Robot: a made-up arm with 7 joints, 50 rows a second.
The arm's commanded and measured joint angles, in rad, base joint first. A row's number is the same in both.
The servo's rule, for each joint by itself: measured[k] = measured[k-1] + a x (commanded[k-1-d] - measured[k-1]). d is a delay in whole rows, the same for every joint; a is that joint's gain. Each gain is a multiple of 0.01, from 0.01 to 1. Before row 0 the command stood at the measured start. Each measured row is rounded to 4 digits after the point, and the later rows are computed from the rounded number. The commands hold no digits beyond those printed.
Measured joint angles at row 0: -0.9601 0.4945 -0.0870 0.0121 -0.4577 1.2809 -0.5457
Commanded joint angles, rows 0 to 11: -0.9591 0.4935 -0.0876 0.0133 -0.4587 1.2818 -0.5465; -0.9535 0.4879 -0.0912 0.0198 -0.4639 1.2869 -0.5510; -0.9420 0.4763 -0.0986 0.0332 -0.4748 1.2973 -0.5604; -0.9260 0.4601 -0.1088 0.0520 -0.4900 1.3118 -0.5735; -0.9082 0.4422 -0.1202 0.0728 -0.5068 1.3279 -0.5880; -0.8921 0.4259 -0.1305 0.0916 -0.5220 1.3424 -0.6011; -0.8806 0.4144 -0.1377 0.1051 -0.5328 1.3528 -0.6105; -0.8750 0.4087 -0.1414 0.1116 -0.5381 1.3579 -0.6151; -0.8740 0.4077 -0.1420 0.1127 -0.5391 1.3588 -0.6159; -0.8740 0.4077 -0.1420 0.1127 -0.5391 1.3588 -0.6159; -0.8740 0.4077 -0.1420 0.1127 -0.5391 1.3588 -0.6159; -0.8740 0.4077 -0.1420 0.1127 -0.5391 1.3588 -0.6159
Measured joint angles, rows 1 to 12: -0.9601 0.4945 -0.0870 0.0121 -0.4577 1.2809 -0.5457; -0.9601 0.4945 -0.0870 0.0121 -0.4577 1.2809 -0.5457; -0.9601 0.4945 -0.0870 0.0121 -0.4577 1.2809 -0.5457; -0.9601 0.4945 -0.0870 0.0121 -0.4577 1.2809 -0.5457; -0.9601 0.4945 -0.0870 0.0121 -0.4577 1.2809 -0.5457; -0.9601 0.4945 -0.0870 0.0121 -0.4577 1.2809 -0.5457; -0.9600 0.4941 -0.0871 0.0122 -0.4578 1.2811 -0.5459; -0.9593 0.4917 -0.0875 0.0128 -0.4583 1.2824 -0.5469; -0.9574 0.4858 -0.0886 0.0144 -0.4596 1.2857 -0.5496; -0.9539 0.4760 -0.0906 0.0174 -0.4620 1.2914 -0.5544; -0.9489 0.4632 -0.0936 0.0218 -0.4656 1.2994 -0.5611; -0.9427 0.4490 -0.0973 0.0274 -0.4701 1.3089 -0.5691
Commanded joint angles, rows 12 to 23: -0.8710 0.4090 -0.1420 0.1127 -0.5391 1.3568 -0.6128; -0.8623 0.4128 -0.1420 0.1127 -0.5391 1.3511 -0.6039; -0.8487 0.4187 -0.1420 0.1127 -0.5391 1.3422 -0.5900; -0.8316 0.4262 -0.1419 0.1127 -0.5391 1.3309 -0.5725; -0.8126 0.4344 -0.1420 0.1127 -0.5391 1.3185 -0.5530; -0.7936 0.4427 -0.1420 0.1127 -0.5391 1.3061 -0.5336; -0.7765 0.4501 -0.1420 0.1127 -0.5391 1.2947 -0.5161; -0.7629 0.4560 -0.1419 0.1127 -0.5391 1.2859 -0.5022; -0.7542 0.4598 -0.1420 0.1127 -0.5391 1.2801 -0.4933; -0.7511 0.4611 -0.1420 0.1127 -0.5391 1.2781 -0.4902; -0.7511 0.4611 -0.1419 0.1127 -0.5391 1.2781 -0.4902; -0.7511 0.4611 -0.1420 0.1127 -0.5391 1.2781 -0.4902
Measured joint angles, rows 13 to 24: -0.9359 0.4359 -0.1013 0.0336 -0.4751 1.3186 -0.5774; -0.9292 0.4256 -0.1053 0.0398 -0.4801 1.3272 -0.5849; -0.9231 0.4188 -0.1090 0.0456 -0.4848 1.3342 -0.5911; -0.9177 0.4146 -0.1123 0.0510 -0.4891 1.3396 -0.5961; -0.9129 0.4120 -0.1153 0.0559 -0.4931 1.3438 -0.6001; -0.9086 0.4104 -0.1180 0.0604 -0.4968 1.3471 -0.6033; -0.9045 0.4099 -0.1204 0.0646 -0.5002 1.3492 -0.6052; -0.8999 0.4110 -0.1226 0.0684 -0.5033 1.3496 -0.6049; -0.8943 0.4139 -0.1245 0.0719 -0.5062 1.3480 -0.6019; -0.8874 0.4186 -0.1262 0.0752 -0.5088 1.3442 -0.5960; -0.8792 0.4246 -0.1278 0.0782 -0.5112 1.3385 -0.5874; -0.8698 0.4315 -0.1292 0.0810 -0.5134 1.3314 -0.5766
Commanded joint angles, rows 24 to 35: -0.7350 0.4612 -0.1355 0.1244 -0.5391 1.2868 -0.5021; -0.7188 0.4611 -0.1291 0.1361 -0.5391 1.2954 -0.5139; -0.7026 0.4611 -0.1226 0.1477 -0.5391 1.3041 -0.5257; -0.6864 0.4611 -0.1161 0.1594 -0.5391 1.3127 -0.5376; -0.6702 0.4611 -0.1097 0.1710 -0.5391 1.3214 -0.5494; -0.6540 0.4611 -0.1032 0.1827 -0.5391 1.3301 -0.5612; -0.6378 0.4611 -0.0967 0.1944 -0.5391 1.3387 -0.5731; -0.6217 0.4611 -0.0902 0.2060 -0.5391 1.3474 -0.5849; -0.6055 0.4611 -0.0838 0.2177 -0.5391 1.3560 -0.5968; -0.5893 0.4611 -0.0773 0.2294 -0.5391 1.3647 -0.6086; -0.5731 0.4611 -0.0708 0.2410 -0.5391 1.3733 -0.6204; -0.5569 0.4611 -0.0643 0.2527 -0.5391 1.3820 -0.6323
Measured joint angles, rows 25 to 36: -0.8595 0.4386 -0.1305 0.0835 -0.5155 1.3233 -0.5645; -0.8489 0.4452 -0.1316 0.0858 -0.5174 1.3151 -0.5520; -0.8385 0.4507 -0.1326 0.0880 -0.5191 1.3074 -0.5403; -0.8289 0.4547 -0.1335 0.0900 -0.5207 1.3010 -0.5303; -0.8203 0.4571 -0.1343 0.0918 -0.5222 1.2960 -0.5223; -0.8127 0.4586 -0.1351 0.0935 -0.5236 1.2921 -0.5159; -0.8042 0.4596 -0.1351 0.0960 -0.5248 1.2909 -0.5131; -0.7948 0.4602 -0.1345 0.0992 -0.5259 1.2919 -0.5133; -0.7847 0.4605 -0.1333 0.1031 -0.5270 1.2946 -0.5158; -0.7739 0.4607 -0.1316 0.1076 -0.5280 1.2986 -0.5202; -0.7625 0.4609 -0.1294 0.1127 -0.5289 1.3036 -0.5260; -0.7506 0.4610 -0.1268 0.1183 -0.5297 1.3094 -0.5330
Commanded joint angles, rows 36 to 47: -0.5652 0.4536 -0.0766 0.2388 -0.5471 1.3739 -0.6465; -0.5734 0.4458 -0.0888 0.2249 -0.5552 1.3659 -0.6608; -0.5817 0.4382 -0.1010 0.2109 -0.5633 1.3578 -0.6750; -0.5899 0.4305 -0.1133 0.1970 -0.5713 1.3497 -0.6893; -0.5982 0.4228 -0.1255 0.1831 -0.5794 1.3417 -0.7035; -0.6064 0.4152 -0.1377 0.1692 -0.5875 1.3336 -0.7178; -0.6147 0.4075 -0.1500 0.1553 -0.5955 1.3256 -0.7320; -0.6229 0.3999 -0.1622 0.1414 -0.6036 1.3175 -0.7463; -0.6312 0.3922 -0.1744 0.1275 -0.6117 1.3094 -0.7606; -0.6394 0.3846 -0.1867 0.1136 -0.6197 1.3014 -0.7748; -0.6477 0.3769 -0.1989 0.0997 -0.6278 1.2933 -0.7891; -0.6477 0.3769 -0.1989 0.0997 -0.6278 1.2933 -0.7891
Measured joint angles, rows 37 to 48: -0.7382 0.4610 -0.1238 0.1244 -0.5305 1.3158 -0.5410; -0.7254 0.4610 -0.1204 0.1309 -0.5312 1.3228 -0.5498; -0.7122 0.4610 -0.1167 0.1378 -0.5318 1.3301 -0.5592; -0.6987 0.4610 -0.1128 0.1451 -0.5324 1.3377 -0.5691; -0.6849 0.4610 -0.1086 0.1528 -0.5329 1.3455 -0.5794; -0.6708 0.4610 -0.1042 0.1608 -0.5334 1.3535 -0.5900; -0.6592 0.4582 -0.1014 0.1670 -0.5345 1.3580 -0.6013; -0.6498 0.4535 -0.1001 0.1716 -0.5362 1.3597 -0.6132; -0.6423 0.4477 -0.1002 0.1747 -0.5384 1.3593 -0.6256; -0.6365 0.4412 -0.1015 0.1765 -0.5410 1.3572 -0.6383; -0.6323 0.4342 -0.1039 0.1770 -0.5441 1.3538 -0.6513; -0.6295 0.4270 -0.1073 0.1764 -0.5476 1.3494 -0.6646
